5 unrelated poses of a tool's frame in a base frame.
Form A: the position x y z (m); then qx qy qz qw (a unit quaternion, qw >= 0).
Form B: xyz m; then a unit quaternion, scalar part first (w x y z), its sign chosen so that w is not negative. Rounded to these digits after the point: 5 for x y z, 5 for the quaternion.
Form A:
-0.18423 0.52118 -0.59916 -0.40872 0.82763 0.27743 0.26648
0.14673 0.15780 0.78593 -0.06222 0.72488 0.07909 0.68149
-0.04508 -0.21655 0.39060 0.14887 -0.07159 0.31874 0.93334
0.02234 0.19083 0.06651 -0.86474 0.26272 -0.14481 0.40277
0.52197 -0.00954 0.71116 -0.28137 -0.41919 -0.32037 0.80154
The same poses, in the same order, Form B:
-0.18423 0.52118 -0.59916 0.26648 -0.40872 0.82763 0.27743
0.14673 0.15780 0.78593 0.68149 -0.06222 0.72488 0.07909
-0.04508 -0.21655 0.39060 0.93334 0.14887 -0.07159 0.31874
0.02234 0.19083 0.06651 0.40277 -0.86474 0.26272 -0.14481
0.52197 -0.00954 0.71116 0.80154 -0.28137 -0.41919 -0.32037

